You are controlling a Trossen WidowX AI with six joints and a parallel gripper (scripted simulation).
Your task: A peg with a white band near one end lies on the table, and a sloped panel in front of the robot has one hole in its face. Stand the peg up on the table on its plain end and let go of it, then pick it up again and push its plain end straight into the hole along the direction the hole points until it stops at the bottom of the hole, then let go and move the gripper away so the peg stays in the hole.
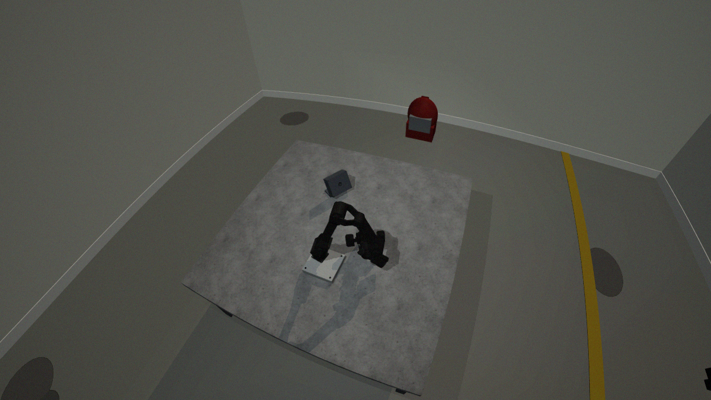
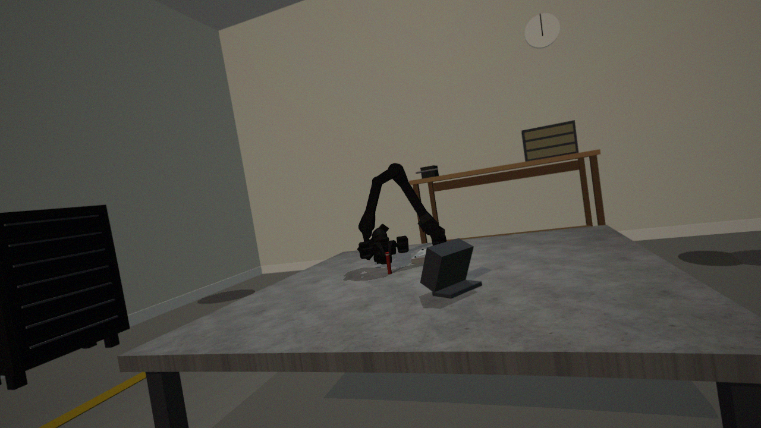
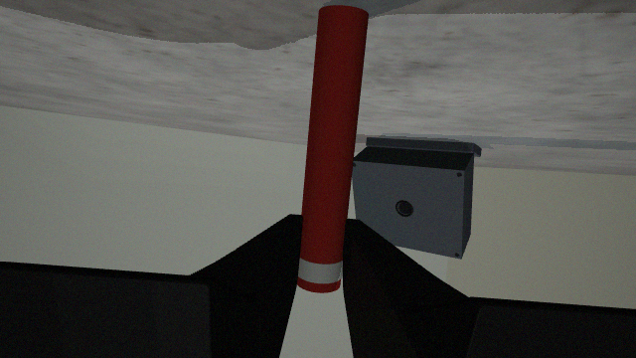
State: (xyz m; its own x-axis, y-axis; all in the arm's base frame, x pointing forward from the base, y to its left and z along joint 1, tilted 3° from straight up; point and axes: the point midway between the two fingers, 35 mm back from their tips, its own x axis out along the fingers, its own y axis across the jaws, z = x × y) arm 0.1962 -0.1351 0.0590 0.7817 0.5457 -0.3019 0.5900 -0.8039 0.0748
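Now: gripper tip 10 mm above the red peg. Also, from my gripper tip: grey sloped panel: 300 mm to the left, 210 mm ahead, 10 mm above.
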